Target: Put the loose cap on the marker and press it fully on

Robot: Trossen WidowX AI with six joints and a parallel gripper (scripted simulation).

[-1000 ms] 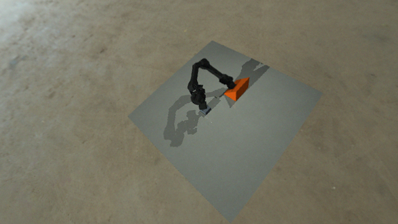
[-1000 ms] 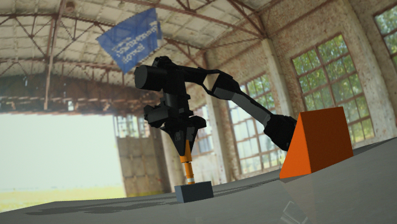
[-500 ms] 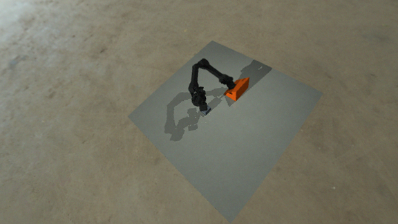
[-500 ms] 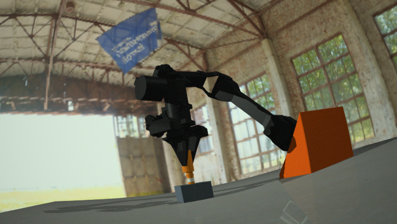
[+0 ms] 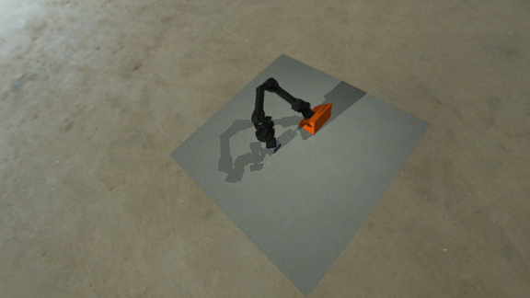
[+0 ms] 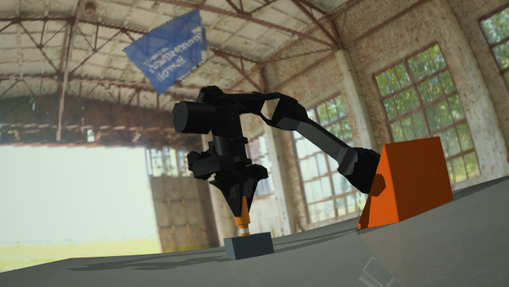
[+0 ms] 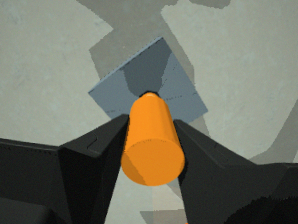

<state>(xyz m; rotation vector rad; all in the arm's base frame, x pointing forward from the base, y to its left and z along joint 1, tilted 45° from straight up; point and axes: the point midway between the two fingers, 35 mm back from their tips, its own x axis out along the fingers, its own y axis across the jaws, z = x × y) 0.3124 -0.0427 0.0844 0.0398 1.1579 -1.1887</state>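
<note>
Now: the orange cap 10 mm above my gripper tip. From my gripper tip the other things lie so: grey holder block (60 mm below).
</note>
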